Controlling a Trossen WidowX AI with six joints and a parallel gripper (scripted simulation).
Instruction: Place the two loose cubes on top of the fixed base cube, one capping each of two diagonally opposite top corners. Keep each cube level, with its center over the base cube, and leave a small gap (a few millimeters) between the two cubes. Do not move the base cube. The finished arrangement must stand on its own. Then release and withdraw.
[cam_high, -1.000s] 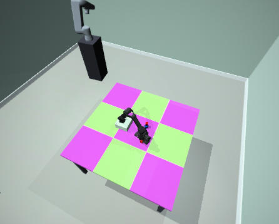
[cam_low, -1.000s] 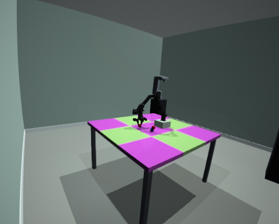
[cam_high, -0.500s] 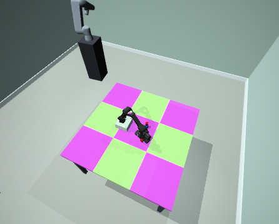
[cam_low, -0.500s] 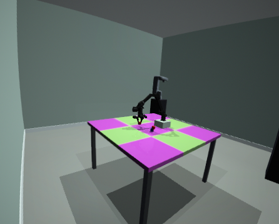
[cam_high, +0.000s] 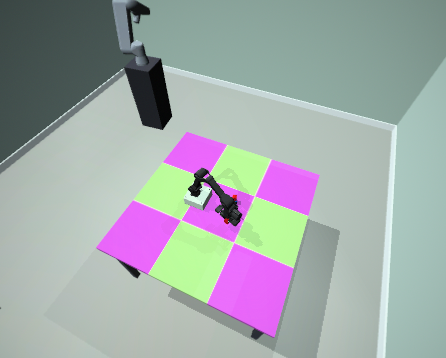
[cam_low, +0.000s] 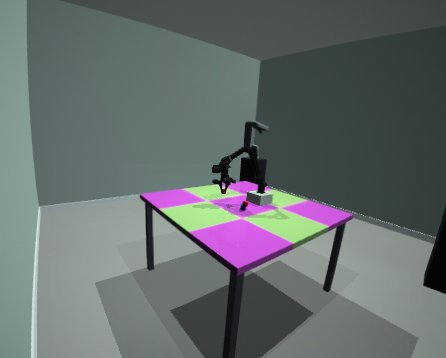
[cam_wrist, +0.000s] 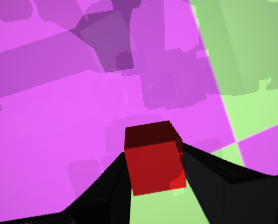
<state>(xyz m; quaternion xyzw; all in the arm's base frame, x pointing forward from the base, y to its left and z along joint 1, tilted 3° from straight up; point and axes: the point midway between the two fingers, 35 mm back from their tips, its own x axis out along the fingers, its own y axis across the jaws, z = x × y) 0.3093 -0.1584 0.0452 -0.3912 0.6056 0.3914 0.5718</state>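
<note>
The red cube lies 1 cm behind my gripper tip, 23 cm to the left of it and 5 cm below it. From my gripper tip the other things lie so: blue cube (1 cm behind, 21 cm to the left, 8 cm below).
</note>
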